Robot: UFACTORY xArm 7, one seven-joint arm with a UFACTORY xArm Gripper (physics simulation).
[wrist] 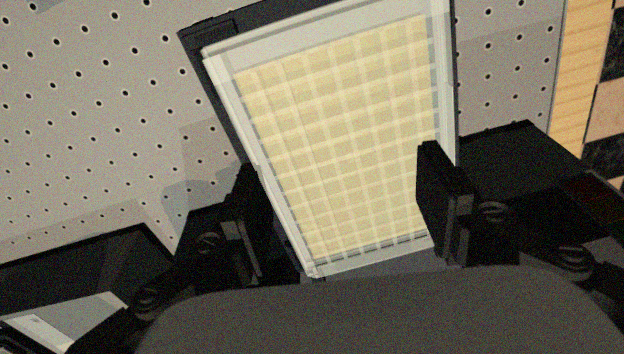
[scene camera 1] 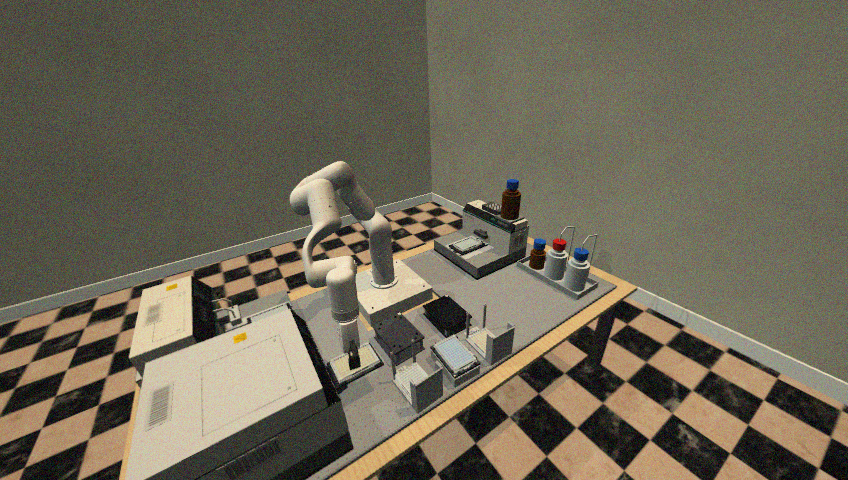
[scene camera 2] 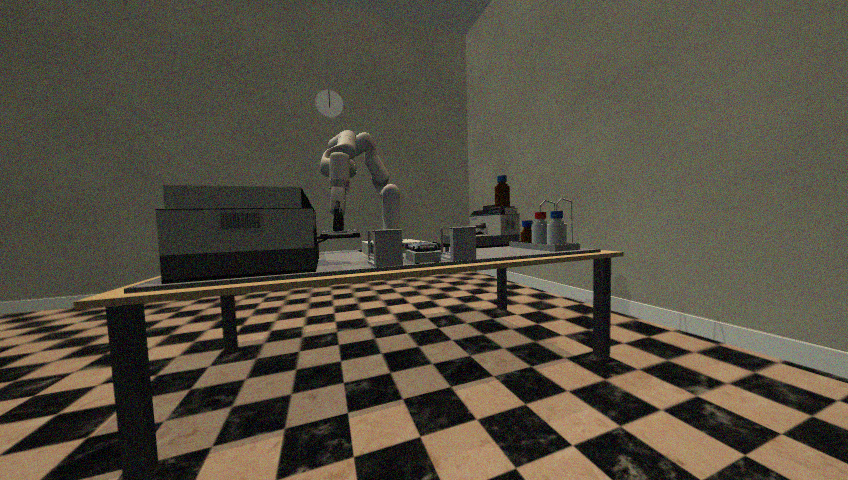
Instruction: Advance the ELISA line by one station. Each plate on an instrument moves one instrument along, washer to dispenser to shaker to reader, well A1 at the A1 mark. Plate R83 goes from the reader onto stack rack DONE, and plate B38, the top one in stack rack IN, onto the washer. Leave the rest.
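Places are measured from the arm's base along level axes (x ahead, y left, z up), in metres.
Pixels of known places: gripper, fingertip midpoint: [wrist: 340,179] [scene camera 1: 352,359] [scene camera 2: 338,231]; arm's base at its link origin: [scene camera 1: 384,280].
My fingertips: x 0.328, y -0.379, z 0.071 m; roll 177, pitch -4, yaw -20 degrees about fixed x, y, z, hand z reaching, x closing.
Ahead of a thing's pixels: the offset from my fingertips to its top centre. "pt": to the spot under its first point.
The yellow-welled plate, taken as R83 {dx +0.010, dy +0.002, dz +0.005 m} [scene camera 1: 367,356] [wrist: 345,100], sits on the extended carrier of the large front-left instrument {dx -0.051, dy -0.276, dz +0.147 m} [scene camera 1: 238,374] [scene camera 2: 238,231]; no label is legible. My gripper [scene camera 1: 354,362] [scene camera 2: 338,228] [wrist: 340,179] is shut on this plate, one finger at each long side; the right finger overlaps its edge in the wrist view. A light plate {dx -0.219, dy +0.839, dz -0.029 m} [scene camera 1: 467,244] lies on the back-right instrument [scene camera 1: 505,243]. Two small stack racks {pt dx +0.211, dy +0.106, dz -0.047 m} [scene camera 1: 427,389] {pt dx +0.273, dy +0.391, dz -0.048 m} [scene camera 1: 501,344] stand near the front edge; which is IN cannot be told. Plate B38 cannot be picked out.
A blue-welled plate {dx +0.174, dy +0.270, dz -0.054 m} [scene camera 1: 455,352] lies on a stand between the racks. Two dark blocks {pt dx -0.032, dy +0.201, dz -0.063 m} [scene camera 1: 397,333] {pt dx +0.018, dy +0.408, dz -0.077 m} [scene camera 1: 446,313] stand behind them. Another instrument [scene camera 1: 163,321] is at the back left. A bottle tray {pt dx +0.349, dy +0.935, dz -0.104 m} [scene camera 1: 586,291] is at the right, and a brown bottle {pt dx -0.054, dy +0.953, dz +0.192 m} [scene camera 1: 511,203] stands on the back-right instrument.
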